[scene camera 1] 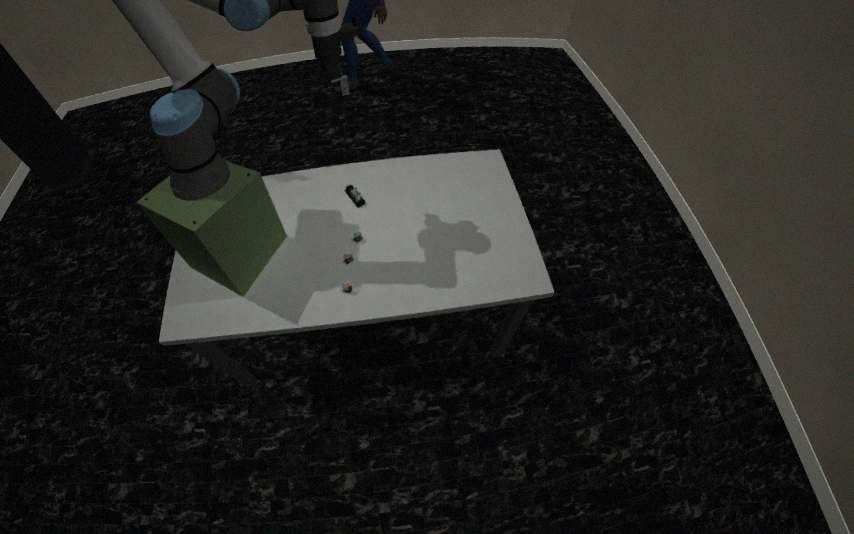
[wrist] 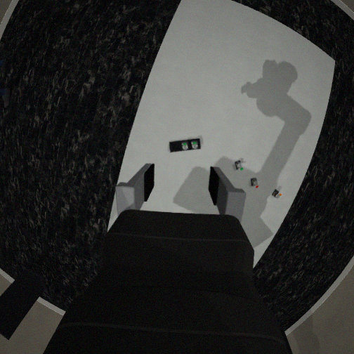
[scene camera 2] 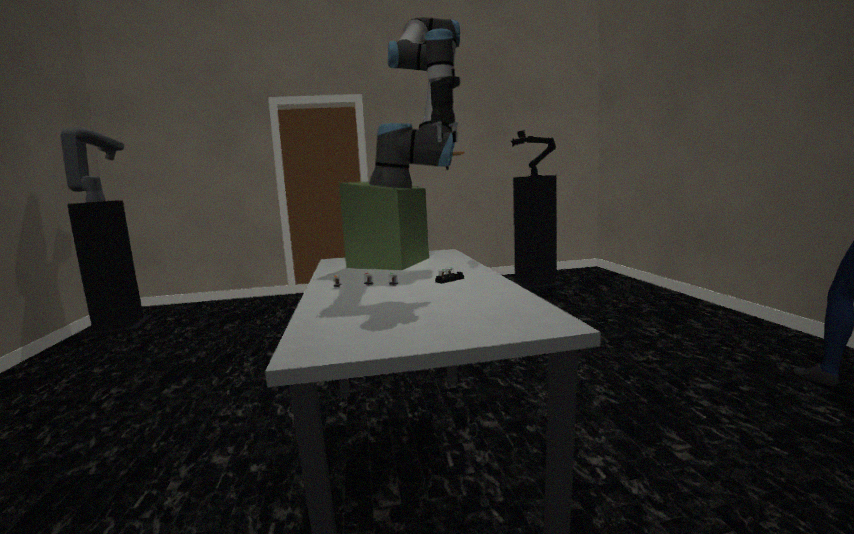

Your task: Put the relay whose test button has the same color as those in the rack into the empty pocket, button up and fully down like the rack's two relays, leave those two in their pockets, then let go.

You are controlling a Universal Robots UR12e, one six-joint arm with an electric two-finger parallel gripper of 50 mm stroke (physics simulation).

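Frame: origin at the arm's base, x ahead, y left, z up, level; metres.
Seen in the pictures: gripper, between the fingertips: [scene camera 1: 342, 89] [scene camera 2: 447, 141]; arm's base, origin of its link: [scene camera 1: 201, 180] [scene camera 2: 390, 185].
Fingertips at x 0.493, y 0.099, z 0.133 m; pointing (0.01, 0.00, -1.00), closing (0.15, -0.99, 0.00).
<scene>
Pixels of each thing's top centre, then the offset from my fingertips to it. Level surfaces: height alone.
- black rack, centre of its top: [scene camera 2: 449, 274] [scene camera 1: 354, 193] dz -0.464, dx -0.017, dy -0.008 m
- green-button relay, centre of its top: [scene camera 1: 356, 232] [scene camera 2: 392, 273] dz -0.443, dx -0.044, dy -0.212 m
- white table, height of its surface: dz -0.487 m
A black rack [scene camera 1: 350, 188] [scene camera 2: 449, 278] [wrist: 174, 146] lies on the table. In the wrist view, two relays with green buttons, one [wrist: 185, 145] in the middle and one [wrist: 194, 144] at the right end, sit in it; the left-end pocket is empty. Three loose relays stand apart in a row: a green-button relay [scene camera 1: 357, 236] [scene camera 2: 392, 279] [wrist: 238, 165] nearest the rack, a red-button one [scene camera 1: 348, 258] [scene camera 2: 368, 278] [wrist: 254, 182], and an orange-button one [scene camera 1: 347, 287] [scene camera 2: 336, 280] [wrist: 276, 193] farthest. My gripper [scene camera 1: 340, 85] [scene camera 2: 447, 131] [wrist: 181, 176] is open and empty, high above table level.
The white table [scene camera 1: 453, 176] [scene camera 2: 434, 352] [wrist: 210, 40] carries the green base block [scene camera 1: 233, 232] [scene camera 2: 371, 226] at one end. The arm's shadow falls across the table and the loose relays. A person [scene camera 1: 358, 31] stands beyond the table. Two pedestals with other arms stand near the walls.
</scene>
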